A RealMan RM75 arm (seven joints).
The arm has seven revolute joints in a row. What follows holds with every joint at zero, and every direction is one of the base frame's.
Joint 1 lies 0.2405 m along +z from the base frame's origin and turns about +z.
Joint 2 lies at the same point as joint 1 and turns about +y.
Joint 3 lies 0.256 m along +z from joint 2 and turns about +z.
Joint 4 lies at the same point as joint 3 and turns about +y.
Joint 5 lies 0.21 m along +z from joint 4 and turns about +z.
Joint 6 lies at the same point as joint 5 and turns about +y.
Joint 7 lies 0.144 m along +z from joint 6 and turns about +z.
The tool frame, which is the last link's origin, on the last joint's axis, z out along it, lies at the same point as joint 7; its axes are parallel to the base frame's.
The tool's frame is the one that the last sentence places.
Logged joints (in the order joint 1, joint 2, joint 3, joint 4, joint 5, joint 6, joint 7), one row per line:
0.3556 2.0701 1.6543 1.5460 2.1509 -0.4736 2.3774
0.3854 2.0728 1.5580 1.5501 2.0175 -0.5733 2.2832
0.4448 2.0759 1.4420 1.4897 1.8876 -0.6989 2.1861
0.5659 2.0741 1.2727 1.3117 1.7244 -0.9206 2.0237
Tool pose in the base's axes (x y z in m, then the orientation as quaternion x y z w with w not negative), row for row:
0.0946 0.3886 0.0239 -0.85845 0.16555 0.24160 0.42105
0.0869 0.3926 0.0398 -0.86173 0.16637 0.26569 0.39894
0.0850 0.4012 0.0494 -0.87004 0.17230 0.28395 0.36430
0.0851 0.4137 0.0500 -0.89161 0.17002 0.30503 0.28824
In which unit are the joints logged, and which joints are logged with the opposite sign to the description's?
The joints are logged in radians. Opposite sign: joint 3, joint 4, joint 5.
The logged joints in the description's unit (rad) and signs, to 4 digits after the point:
0.3556 2.0701 -1.6543 -1.5460 -2.1509 -0.4736 2.3774
0.3854 2.0728 -1.5580 -1.5501 -2.0175 -0.5733 2.2832
0.4448 2.0759 -1.4420 -1.4897 -1.8876 -0.6989 2.1861
0.5659 2.0741 -1.2727 -1.3117 -1.7244 -0.9206 2.0237

